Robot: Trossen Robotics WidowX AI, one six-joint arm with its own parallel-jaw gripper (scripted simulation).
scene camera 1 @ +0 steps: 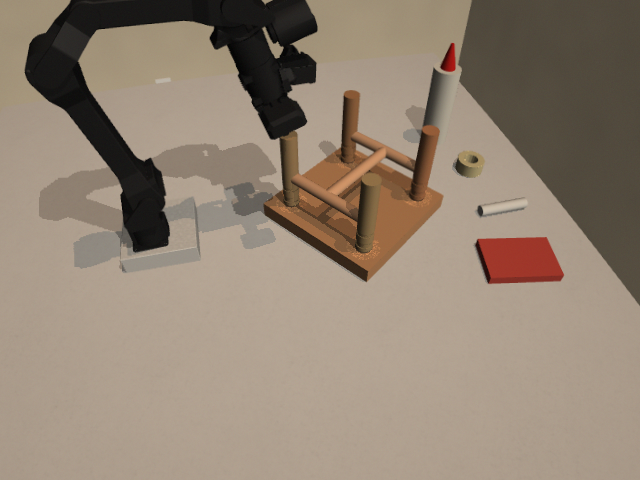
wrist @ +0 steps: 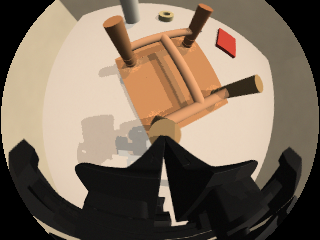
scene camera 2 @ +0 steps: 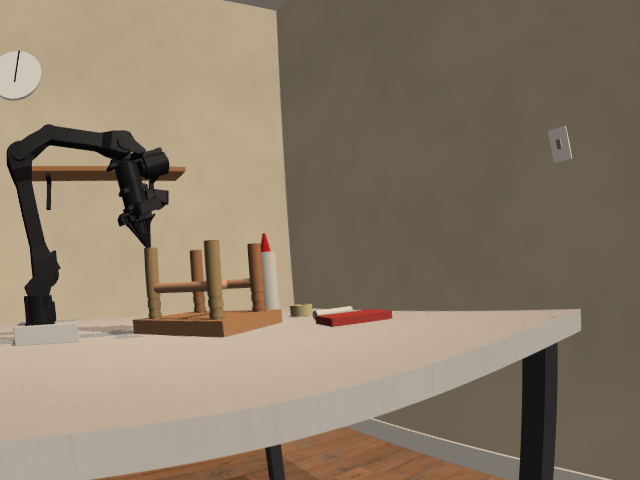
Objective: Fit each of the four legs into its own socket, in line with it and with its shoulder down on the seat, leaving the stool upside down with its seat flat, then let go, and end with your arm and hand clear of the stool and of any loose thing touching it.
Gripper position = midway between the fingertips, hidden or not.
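Note:
Gripper (scene camera 1: pixel 285 134) (wrist: pixel 163 139) (scene camera 2: pixel 148 248). Stool leg (scene camera 1: pixel 365 216) (wrist: pixel 114 26) (scene camera 2: pixel 213 285). Flat red block (scene camera 1: pixel 505 260) (scene camera 2: pixel 339 319).

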